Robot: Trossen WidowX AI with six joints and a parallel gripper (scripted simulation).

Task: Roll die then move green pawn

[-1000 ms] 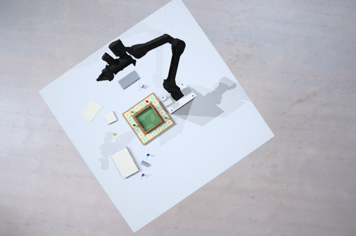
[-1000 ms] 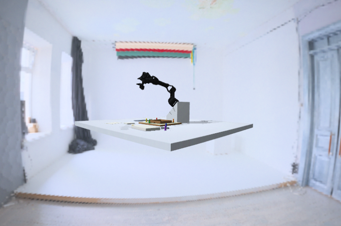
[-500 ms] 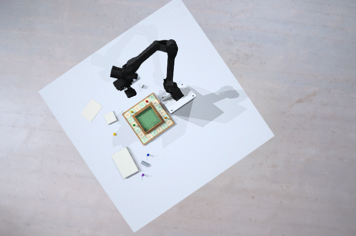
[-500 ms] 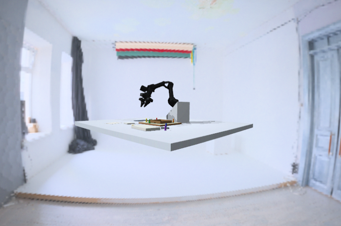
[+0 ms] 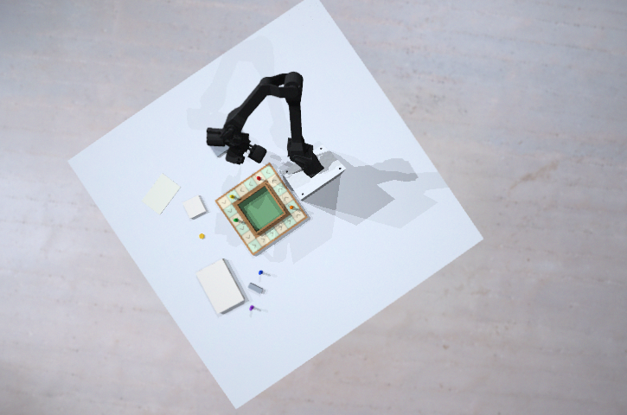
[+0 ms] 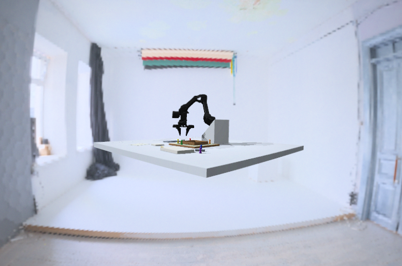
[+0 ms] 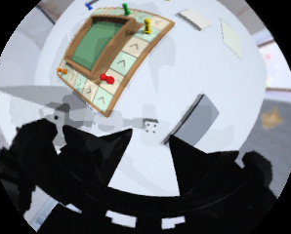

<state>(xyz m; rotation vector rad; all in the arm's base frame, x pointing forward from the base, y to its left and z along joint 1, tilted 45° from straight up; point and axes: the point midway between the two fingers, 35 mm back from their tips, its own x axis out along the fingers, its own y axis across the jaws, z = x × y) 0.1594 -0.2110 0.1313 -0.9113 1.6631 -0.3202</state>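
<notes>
Right now my gripper tip is 4 cm above the white die. Also, from my gripper tip: red pawn: 4 cm ahead, 12 cm to the left, 3 cm below; green tray: 11 cm ahead, 23 cm to the left, 5 cm below; yellow pawn: 17 cm ahead, 11 cm to the left, 3 cm below.
</notes>
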